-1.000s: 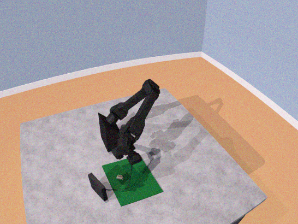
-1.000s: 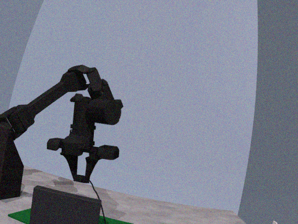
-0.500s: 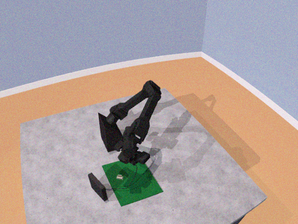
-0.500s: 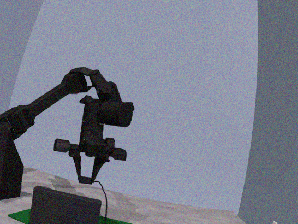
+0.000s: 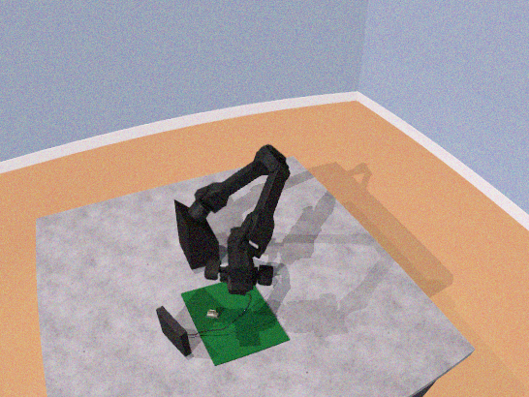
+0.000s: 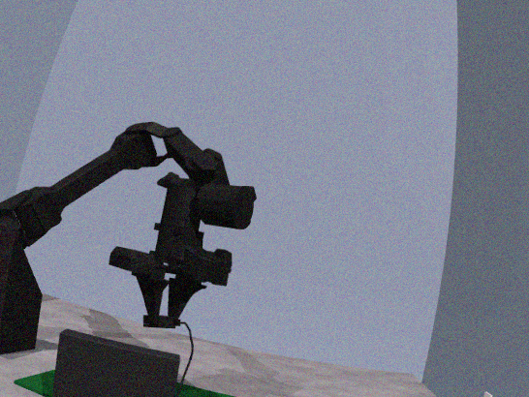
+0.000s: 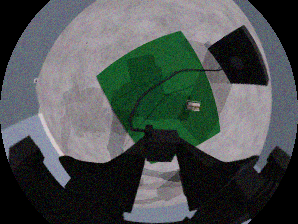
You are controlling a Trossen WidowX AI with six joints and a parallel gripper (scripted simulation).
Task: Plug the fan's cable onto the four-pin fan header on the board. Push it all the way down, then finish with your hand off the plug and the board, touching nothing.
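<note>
My gripper tip is now 2 cm past the white four-pin header, 8 cm to the left of it and 11 cm above it. The rest, counted from my gripper tip: black plug: 1 cm behind, 1 cm to the left; then green board: 1 cm ahead, 3 cm to the right, 13 cm below; then black fan: 3 cm ahead, 22 cm to the right, 5 cm below.
</note>
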